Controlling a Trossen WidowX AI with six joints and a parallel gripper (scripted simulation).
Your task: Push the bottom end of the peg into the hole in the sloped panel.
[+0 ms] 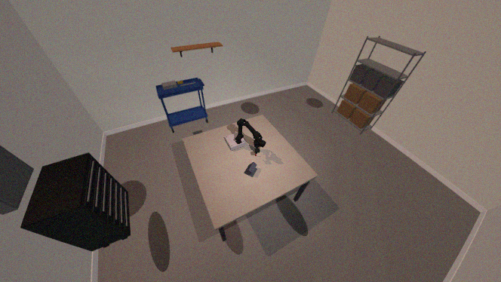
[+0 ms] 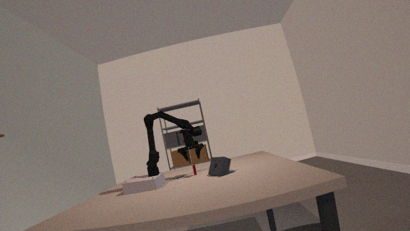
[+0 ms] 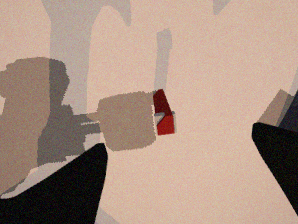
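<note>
Right now the red peg is 5 cm below my gripper tip and 1 cm behind it. From my gripper tip the other things lie so: grey sloped panel 19 cm to the right, 13 cm ahead, 6 cm below.
</note>
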